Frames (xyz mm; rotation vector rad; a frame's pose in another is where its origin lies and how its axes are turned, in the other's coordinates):
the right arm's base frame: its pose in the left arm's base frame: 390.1 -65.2 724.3 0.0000 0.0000 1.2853
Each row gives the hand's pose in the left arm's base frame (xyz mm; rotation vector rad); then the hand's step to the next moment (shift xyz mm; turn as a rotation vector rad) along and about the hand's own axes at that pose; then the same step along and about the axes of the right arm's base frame.
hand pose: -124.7 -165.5 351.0 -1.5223 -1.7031 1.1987
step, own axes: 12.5 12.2 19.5 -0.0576 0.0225 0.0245
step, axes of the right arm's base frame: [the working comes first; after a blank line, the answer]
step, axes of the left arm's base frame: -13.5 6.7 -21.4 0.0013 -0.0628 -0.0219

2.6 14.8 -21.4 -0.0599 -0.0189 -0.0219
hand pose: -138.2 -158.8 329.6 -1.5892 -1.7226 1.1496
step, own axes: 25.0 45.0 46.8 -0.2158 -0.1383 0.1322
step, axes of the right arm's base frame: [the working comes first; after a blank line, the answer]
step, axes of the left arm's base frame: -19.7 11.1 -65.8 -0.1457 -0.2333 0.0869

5.1 22.0 -65.8 -0.2648 0.0741 0.0869
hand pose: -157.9 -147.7 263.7 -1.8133 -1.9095 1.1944
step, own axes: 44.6 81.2 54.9 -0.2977 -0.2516 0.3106
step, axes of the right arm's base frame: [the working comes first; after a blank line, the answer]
step, axes of the left arm's base frame: 12.3 11.0 -106.4 -0.3307 -0.3640 0.0808

14.0 -8.7 -106.4 -0.4424 0.2148 0.0808
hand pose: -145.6 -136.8 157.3 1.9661 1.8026 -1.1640
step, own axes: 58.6 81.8 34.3 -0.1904 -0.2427 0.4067
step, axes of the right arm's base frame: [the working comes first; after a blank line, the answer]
step, axes of the left arm's base frame: 57.4 3.2 -89.4 -0.3679 -0.3491 -0.0579

19.3 -54.1 -89.4 -0.4386 0.2547 -0.0579
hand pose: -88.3 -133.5 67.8 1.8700 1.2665 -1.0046
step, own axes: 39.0 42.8 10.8 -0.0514 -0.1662 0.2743
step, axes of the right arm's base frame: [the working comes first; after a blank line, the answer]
step, axes of the left arm's base frame: 47.1 -5.5 -34.9 -0.2322 -0.2008 -0.1060

8.0 -46.8 -34.9 -0.2581 0.1663 -0.1060
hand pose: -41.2 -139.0 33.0 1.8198 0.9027 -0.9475
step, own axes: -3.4 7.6 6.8 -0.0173 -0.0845 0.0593
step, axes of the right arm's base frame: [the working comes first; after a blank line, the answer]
step, axes of the left arm's base frame: 3.4 -9.6 3.4 -0.0948 -0.0272 -0.0350

-8.3 -6.0 3.4 -0.0528 0.0833 -0.0350
